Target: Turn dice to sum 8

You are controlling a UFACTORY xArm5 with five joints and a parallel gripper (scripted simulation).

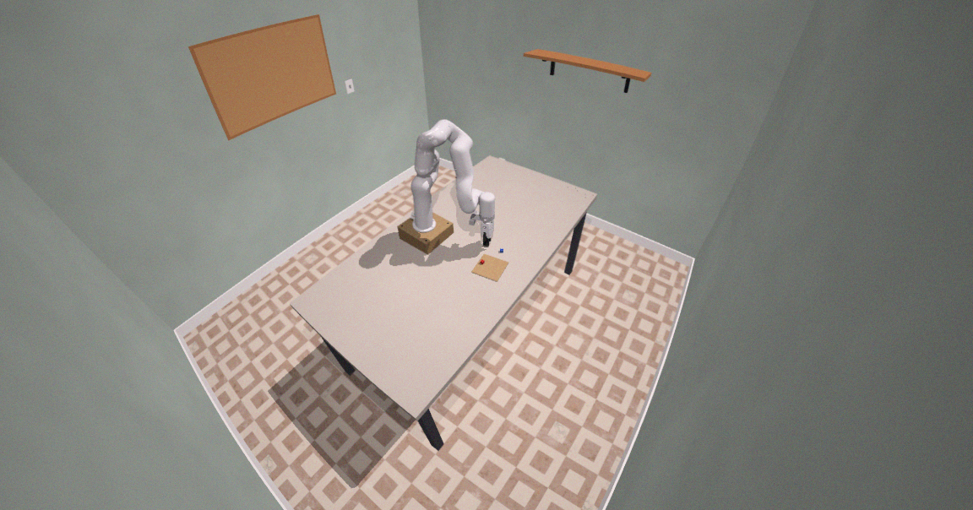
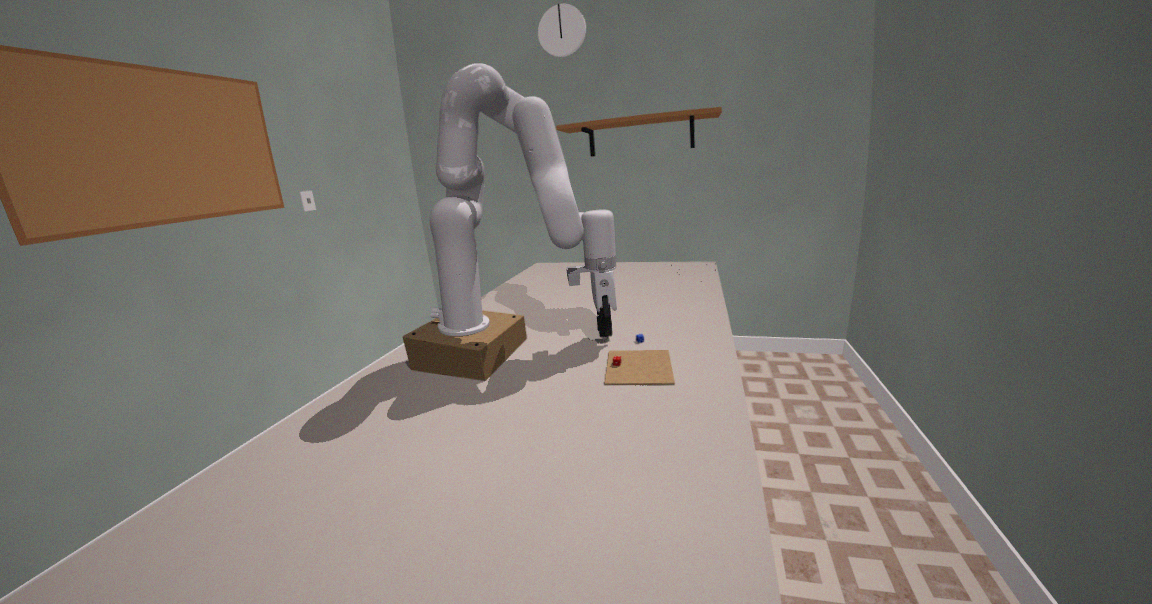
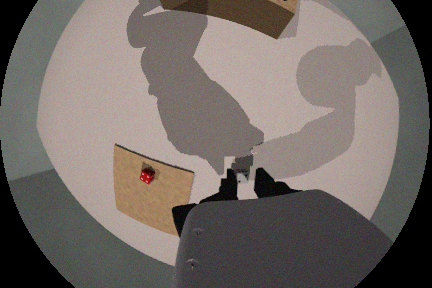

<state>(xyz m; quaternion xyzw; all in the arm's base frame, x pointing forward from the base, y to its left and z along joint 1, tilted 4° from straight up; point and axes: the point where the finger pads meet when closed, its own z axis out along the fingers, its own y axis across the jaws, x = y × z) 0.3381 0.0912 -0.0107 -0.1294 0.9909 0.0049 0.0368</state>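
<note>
Right now my hand is 3 cm above the white die. Round my hand: blue die 9 cm ahead, 3 cm below; tan mat 9 cm ahead, 13 cm to the right, 4 cm below; red die 4 cm ahead, 12 cm to the right, 3 cm below.
</note>
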